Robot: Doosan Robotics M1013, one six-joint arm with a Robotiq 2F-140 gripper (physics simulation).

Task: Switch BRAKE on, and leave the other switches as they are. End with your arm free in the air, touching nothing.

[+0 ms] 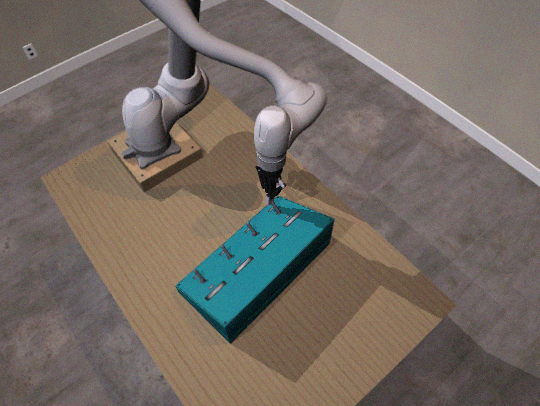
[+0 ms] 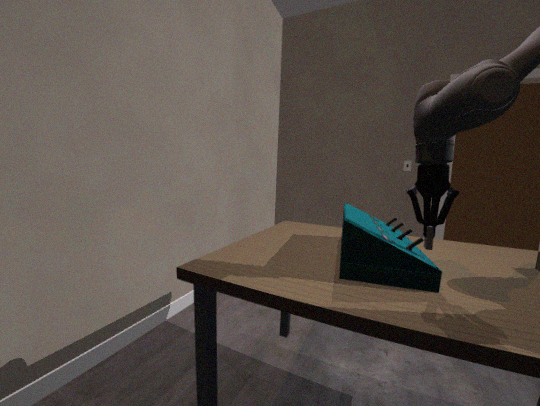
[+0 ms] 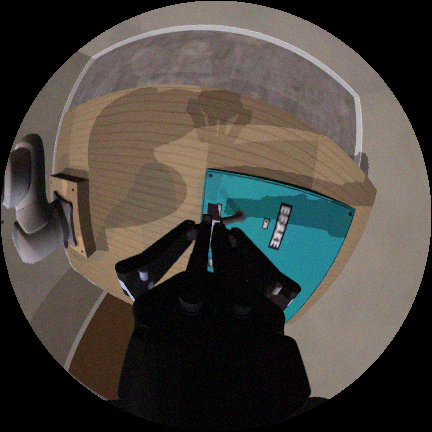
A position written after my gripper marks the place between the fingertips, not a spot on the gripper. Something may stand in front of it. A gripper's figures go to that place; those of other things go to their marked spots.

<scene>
My gripper (image 3: 210, 211) is 0.22 m from the lens. A teal sloped switch panel (image 3: 300, 230): 0.24 m from the lens.
</scene>
